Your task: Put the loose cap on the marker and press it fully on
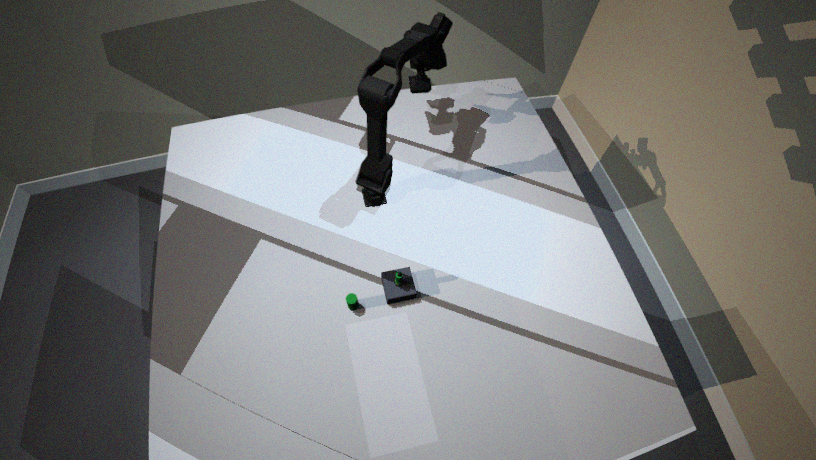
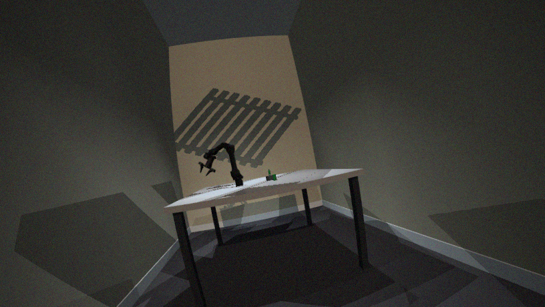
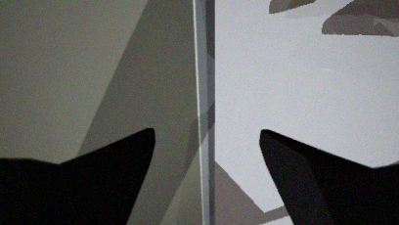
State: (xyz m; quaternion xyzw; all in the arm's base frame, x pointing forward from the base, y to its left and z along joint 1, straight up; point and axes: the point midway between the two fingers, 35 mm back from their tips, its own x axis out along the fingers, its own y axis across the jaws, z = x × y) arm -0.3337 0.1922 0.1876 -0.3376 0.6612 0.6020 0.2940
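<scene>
Now: gripper tip 67 cm short of the green cap, 31 cm to the left of it and 13 cm above it. The rest, counted from my gripper tip: green marker (65 cm ahead, 18 cm to the right, 8 cm below); dark holder block (65 cm ahead, 18 cm to the right, 14 cm below).
</scene>
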